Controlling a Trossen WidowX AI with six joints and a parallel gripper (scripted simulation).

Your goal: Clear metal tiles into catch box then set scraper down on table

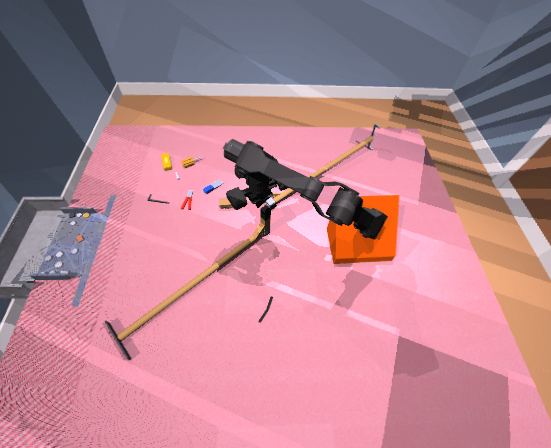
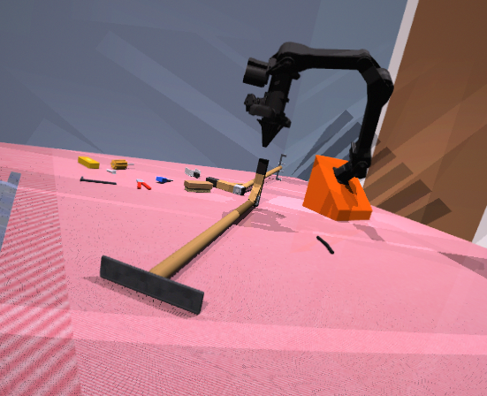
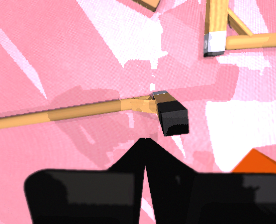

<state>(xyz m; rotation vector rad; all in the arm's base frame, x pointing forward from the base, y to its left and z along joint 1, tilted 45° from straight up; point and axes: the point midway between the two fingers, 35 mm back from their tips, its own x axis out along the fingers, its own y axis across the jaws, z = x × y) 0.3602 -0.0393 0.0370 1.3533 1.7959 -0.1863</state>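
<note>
My gripper tip is now 180 mm short of the long scraper, 170 mm to the right of it and 120 mm above it. Also, from my gripper tip: wooden block: 170 mm below, 140 mm to the right, 110 mm ahead; then black strip: 270 mm to the left, 180 mm below, 40 mm behind; then blue tool: 230 mm to the right, 200 mm ahead, 170 mm below.
</note>
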